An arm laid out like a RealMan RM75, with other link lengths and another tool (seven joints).
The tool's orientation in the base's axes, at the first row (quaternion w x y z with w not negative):
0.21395 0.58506 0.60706 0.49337
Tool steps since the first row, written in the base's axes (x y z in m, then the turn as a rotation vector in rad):
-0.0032 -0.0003 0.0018 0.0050 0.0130 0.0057
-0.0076 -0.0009 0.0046 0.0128 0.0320 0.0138
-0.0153 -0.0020 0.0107 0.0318 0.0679 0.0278
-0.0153 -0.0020 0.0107 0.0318 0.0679 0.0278
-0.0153 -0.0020 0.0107 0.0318 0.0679 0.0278
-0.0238 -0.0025 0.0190 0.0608 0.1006 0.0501
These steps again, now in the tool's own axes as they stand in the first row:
0.0010 0.0000 -0.0035 0.0127 0.0051 0.0063
0.0023 0.0003 -0.0086 0.0310 0.0126 0.0161
0.0050 0.0018 -0.0180 0.0643 0.0278 0.0386
0.0050 0.0018 -0.0180 0.0643 0.0278 0.0386
0.0050 0.0018 -0.0180 0.0643 0.0278 0.0386
0.0091 0.0047 -0.0288 0.0950 0.0557 0.0648

